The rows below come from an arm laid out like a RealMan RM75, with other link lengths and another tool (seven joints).
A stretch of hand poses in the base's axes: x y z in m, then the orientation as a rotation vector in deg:
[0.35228, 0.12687, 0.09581, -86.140, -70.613, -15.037]
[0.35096, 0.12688, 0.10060, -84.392, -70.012, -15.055]
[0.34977, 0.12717, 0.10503, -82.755, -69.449, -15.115]
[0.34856, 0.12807, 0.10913, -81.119, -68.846, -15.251]
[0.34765, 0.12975, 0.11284, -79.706, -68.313, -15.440]
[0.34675, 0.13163, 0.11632, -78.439, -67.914, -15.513]
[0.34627, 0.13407, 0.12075, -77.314, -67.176, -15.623]
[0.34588, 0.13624, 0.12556, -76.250, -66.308, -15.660]
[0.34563, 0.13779, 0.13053, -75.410, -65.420, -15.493]
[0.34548, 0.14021, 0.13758, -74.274, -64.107, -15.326]
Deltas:
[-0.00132, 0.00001, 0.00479, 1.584, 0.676, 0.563]
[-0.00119, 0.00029, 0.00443, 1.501, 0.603, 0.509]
[-0.00121, 0.00090, 0.00410, 1.545, 0.582, 0.453]
[-0.00091, 0.00168, 0.00371, 1.368, 0.466, 0.349]
[-0.00090, 0.00188, 0.00348, 1.163, 0.411, 0.403]
[-0.00048, 0.00244, 0.00443, 1.178, 0.616, 0.154]
[-0.00039, 0.00217, 0.00481, 1.144, 0.743, 0.103]
[-0.00025, 0.00155, 0.00497, 0.893, 0.844, 0.096]
[-0.00015, 0.00242, 0.00705, 1.266, 1.193, 0.044]

